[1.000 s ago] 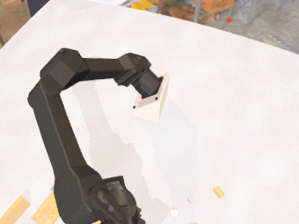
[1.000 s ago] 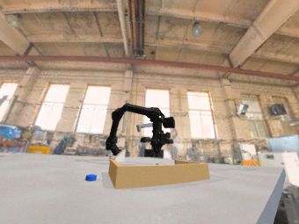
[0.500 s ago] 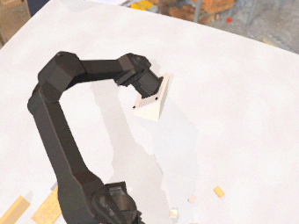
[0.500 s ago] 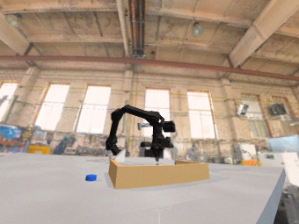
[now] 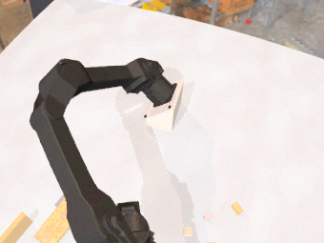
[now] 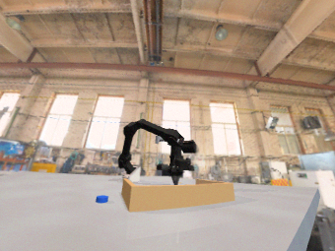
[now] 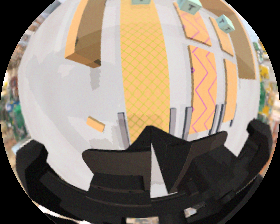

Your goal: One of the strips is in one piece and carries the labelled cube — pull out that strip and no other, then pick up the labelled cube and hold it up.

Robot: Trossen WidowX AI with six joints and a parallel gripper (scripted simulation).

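The yellow strip is 10 cm ahead of my gripper tip, 3 cm to the right of it and 1 cm below it. From my gripper tip the other things lie so: blue disc (35 cm to the right, 10 cm ahead, 1 cm below).
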